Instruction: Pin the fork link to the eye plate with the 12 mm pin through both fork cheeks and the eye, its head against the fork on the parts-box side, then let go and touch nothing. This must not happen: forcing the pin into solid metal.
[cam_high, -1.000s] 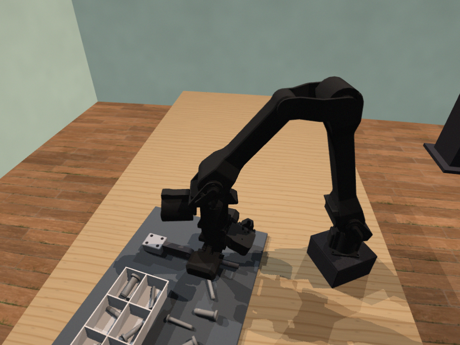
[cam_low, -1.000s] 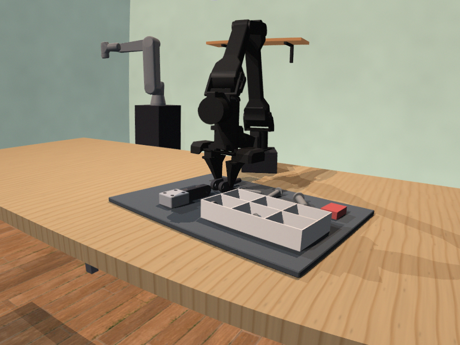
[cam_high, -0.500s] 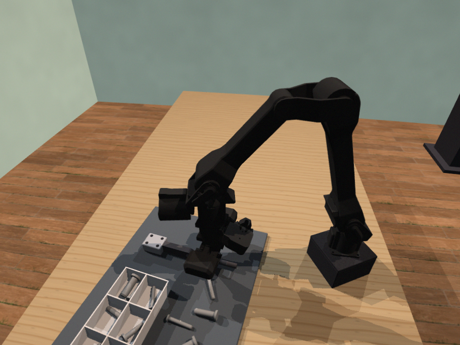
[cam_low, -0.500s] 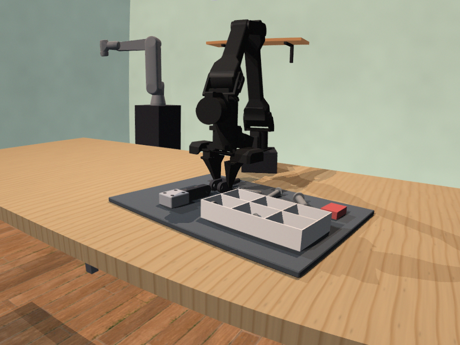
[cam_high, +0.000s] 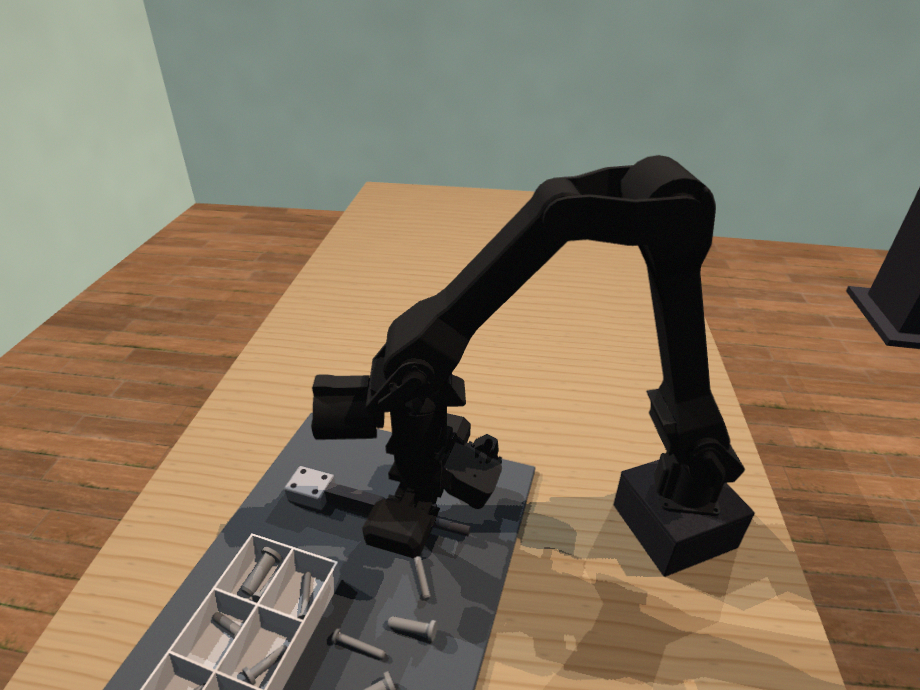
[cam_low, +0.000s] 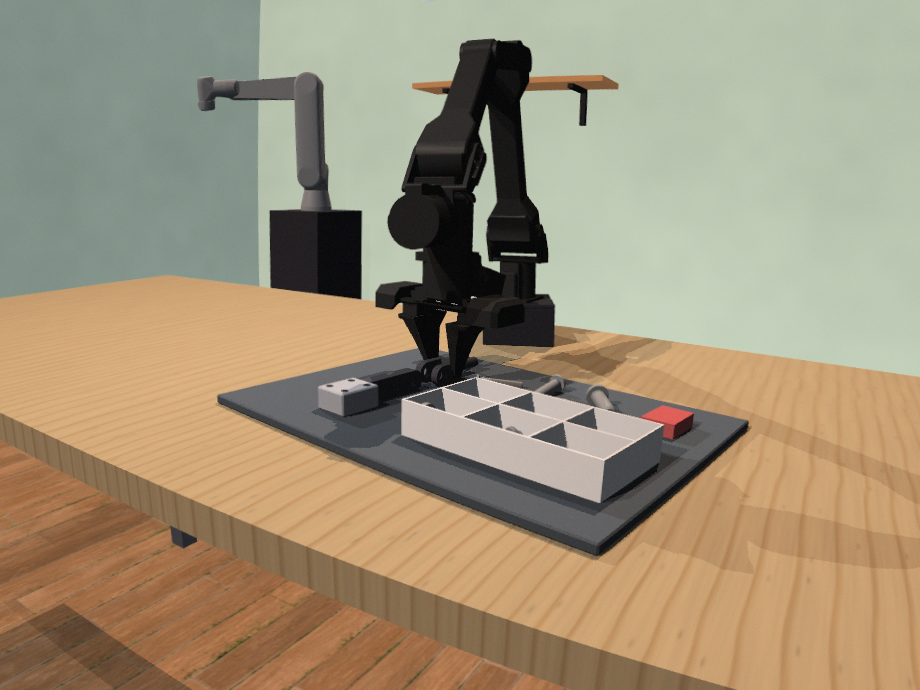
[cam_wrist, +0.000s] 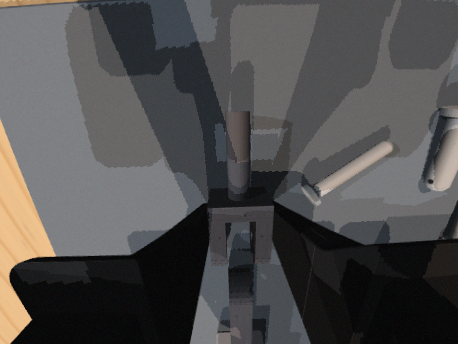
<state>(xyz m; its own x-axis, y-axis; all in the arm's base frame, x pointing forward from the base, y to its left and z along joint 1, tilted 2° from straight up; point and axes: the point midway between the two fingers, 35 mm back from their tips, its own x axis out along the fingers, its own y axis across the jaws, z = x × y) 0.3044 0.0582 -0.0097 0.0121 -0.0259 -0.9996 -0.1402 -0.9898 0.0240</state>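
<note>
Now: the dark bar 70 mm ahead of my hand, 30 mm below it and 10 mm to the right of it. Also, from my hand: grey mounting block (150 mm ahead, 20 mm to the right, 20 mm below); dark mat (90 mm to the left, 70 mm ahead, 50 mm below); thick pin (130 mm to the left, 30 mm below, 10 mm behind).
</note>
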